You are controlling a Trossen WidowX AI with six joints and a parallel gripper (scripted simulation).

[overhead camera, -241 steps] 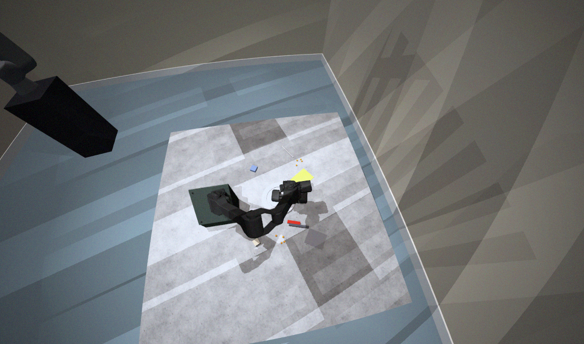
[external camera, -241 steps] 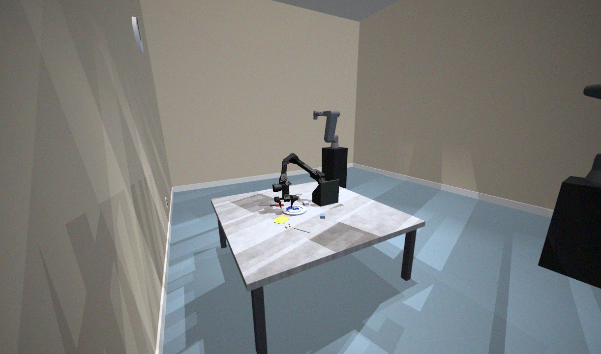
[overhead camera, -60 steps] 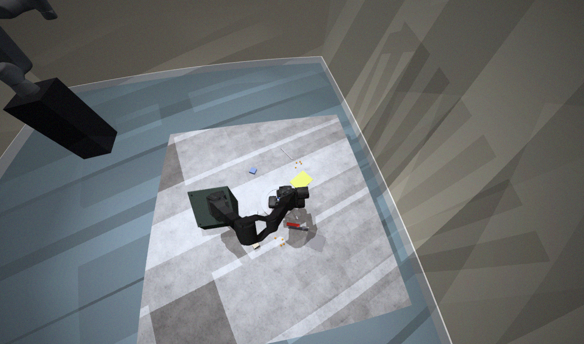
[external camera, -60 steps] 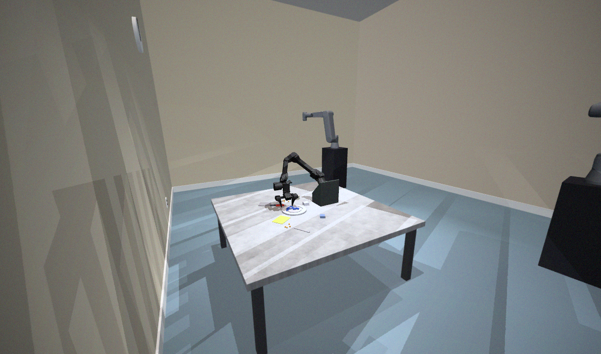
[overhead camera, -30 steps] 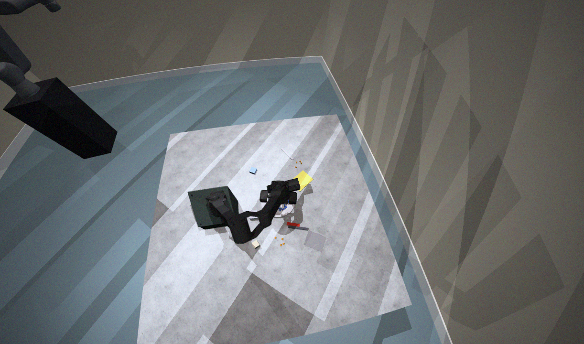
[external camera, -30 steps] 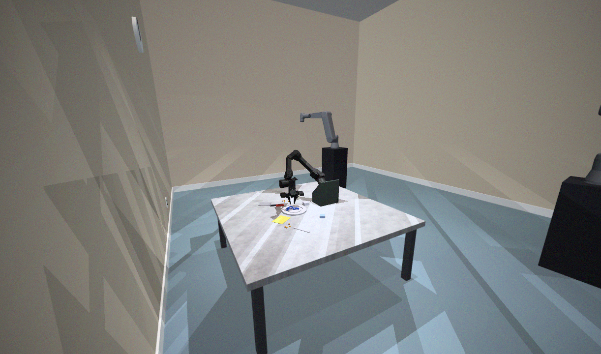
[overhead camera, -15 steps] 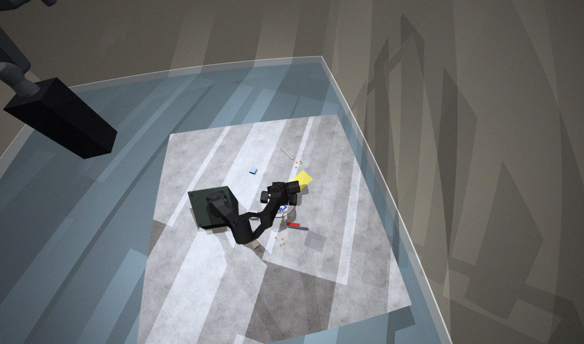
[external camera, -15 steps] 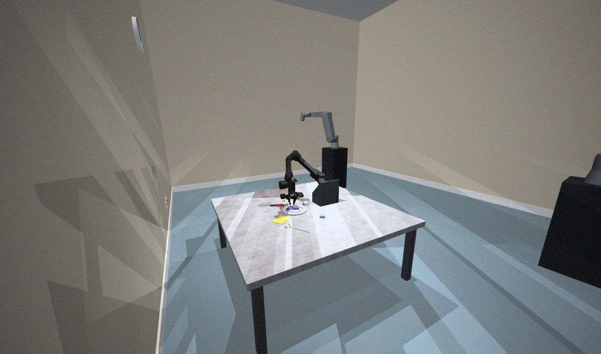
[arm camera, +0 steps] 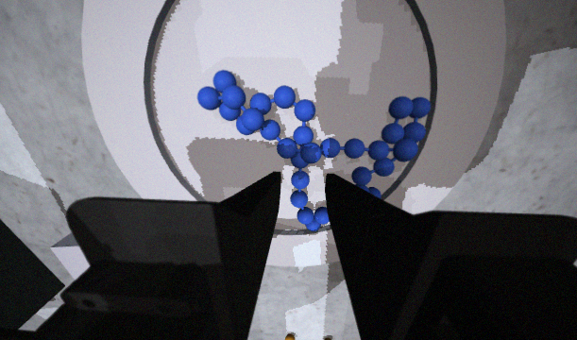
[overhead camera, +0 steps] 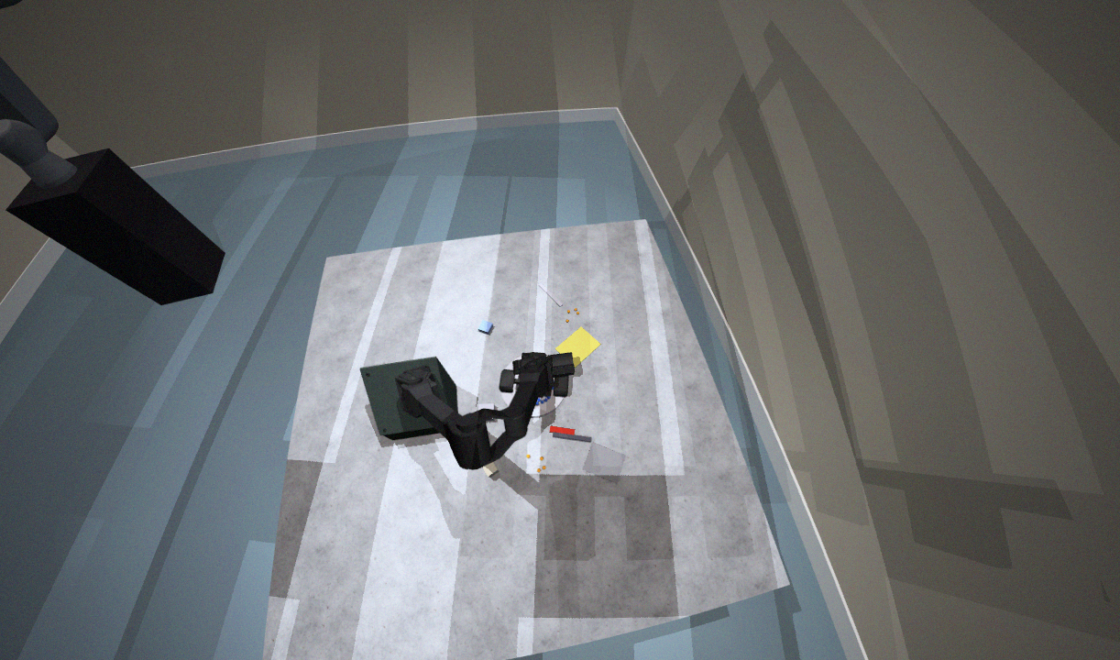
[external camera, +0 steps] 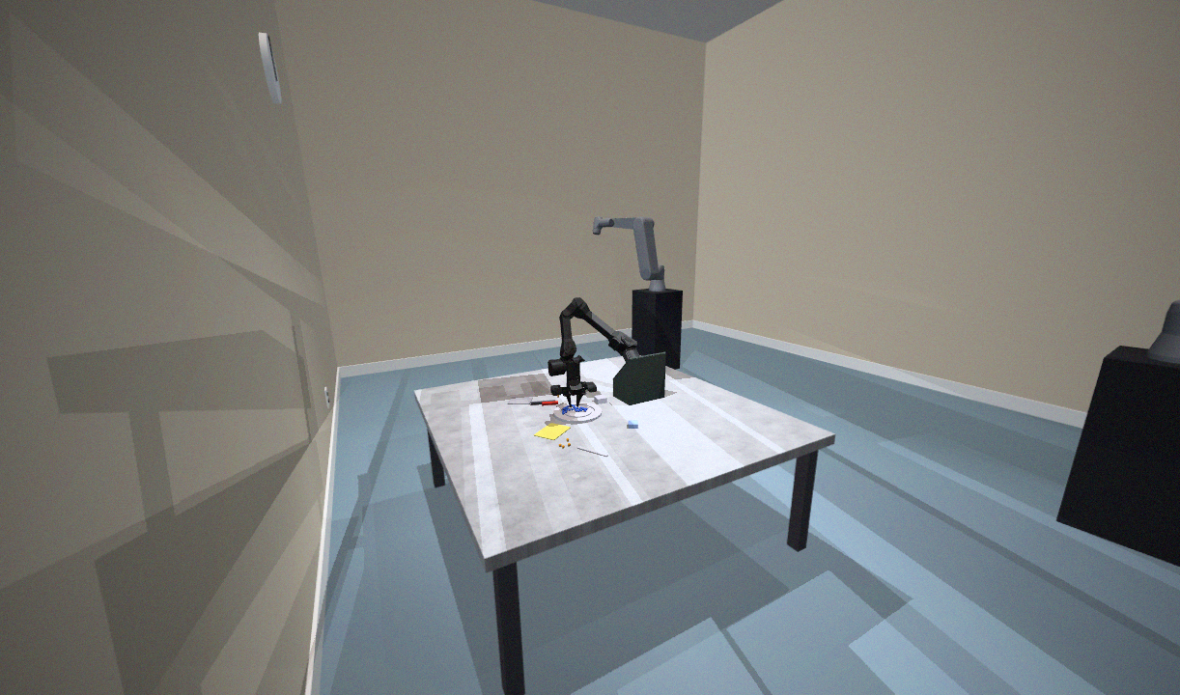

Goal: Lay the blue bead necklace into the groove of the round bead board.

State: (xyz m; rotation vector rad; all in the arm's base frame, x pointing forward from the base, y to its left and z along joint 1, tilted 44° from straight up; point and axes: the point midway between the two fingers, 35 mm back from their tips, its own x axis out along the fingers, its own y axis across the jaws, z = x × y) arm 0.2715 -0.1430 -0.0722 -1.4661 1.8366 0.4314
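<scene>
The round white bead board is 3 cm to the left of my gripper tip and 1 cm below it. From my gripper tip the other things lie so: cream cube: 17 cm behind, 18 cm to the right; yellow sheet: 17 cm ahead, 12 cm to the left, 1 cm below; grey tool: 6 cm ahead, 14 cm to the right, 1 cm below.
</scene>
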